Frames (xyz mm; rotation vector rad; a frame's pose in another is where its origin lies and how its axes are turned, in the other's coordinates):
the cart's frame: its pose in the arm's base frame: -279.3 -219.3 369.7 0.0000 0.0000 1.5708
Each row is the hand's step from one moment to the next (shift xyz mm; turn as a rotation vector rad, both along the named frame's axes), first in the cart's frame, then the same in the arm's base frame.
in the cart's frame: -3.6 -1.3 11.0 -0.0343 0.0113 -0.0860
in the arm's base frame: 1.3 -3.6 11.0 -0.0113 -0.0343 -0.0860
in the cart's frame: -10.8 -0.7 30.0 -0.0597 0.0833 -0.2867
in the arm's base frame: 0.7 -10.8 30.0 -0.0833 -0.0597 -0.2867
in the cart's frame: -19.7 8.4 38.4 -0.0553 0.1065 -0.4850
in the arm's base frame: -8.4 -19.7 38.4 -0.1065 -0.0553 -0.4850
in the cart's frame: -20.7 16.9 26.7 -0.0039 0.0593 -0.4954
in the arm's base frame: -16.9 -20.7 26.7 -0.0593 -0.0039 -0.4954
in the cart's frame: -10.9 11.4 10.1 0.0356 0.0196 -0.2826
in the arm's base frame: -11.4 -10.9 10.1 -0.0196 0.0356 -0.2826
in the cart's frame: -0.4 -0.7 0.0 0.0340 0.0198 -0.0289
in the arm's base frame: 0.7 -0.4 0.0 -0.0198 0.0340 -0.0289
